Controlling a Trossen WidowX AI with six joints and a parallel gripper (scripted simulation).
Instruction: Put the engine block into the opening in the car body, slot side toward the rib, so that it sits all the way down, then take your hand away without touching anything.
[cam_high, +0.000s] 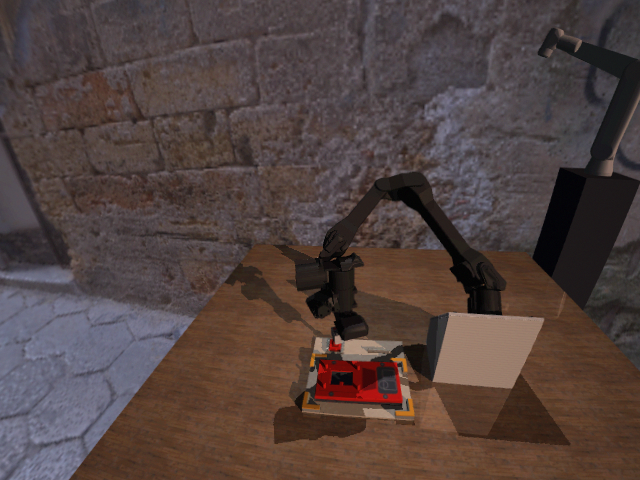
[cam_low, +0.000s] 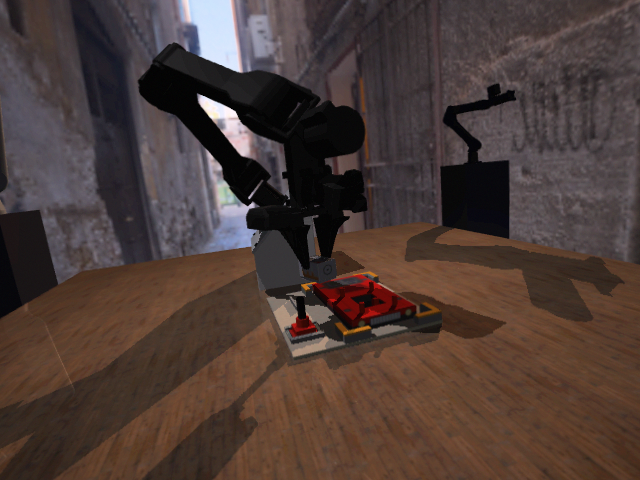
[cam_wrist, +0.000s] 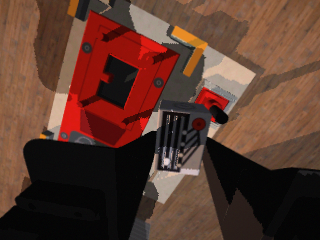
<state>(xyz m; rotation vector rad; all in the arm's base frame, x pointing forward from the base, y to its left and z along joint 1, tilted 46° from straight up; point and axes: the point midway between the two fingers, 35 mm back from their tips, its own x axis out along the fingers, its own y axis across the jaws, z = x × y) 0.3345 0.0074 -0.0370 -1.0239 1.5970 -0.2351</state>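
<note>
Right now my gripper tip is 40 mm past the grey base plate, 60 mm to the right of it and 90 mm above it. From my gripper tip the other things lie so: grey engine block 10 mm below.
</note>
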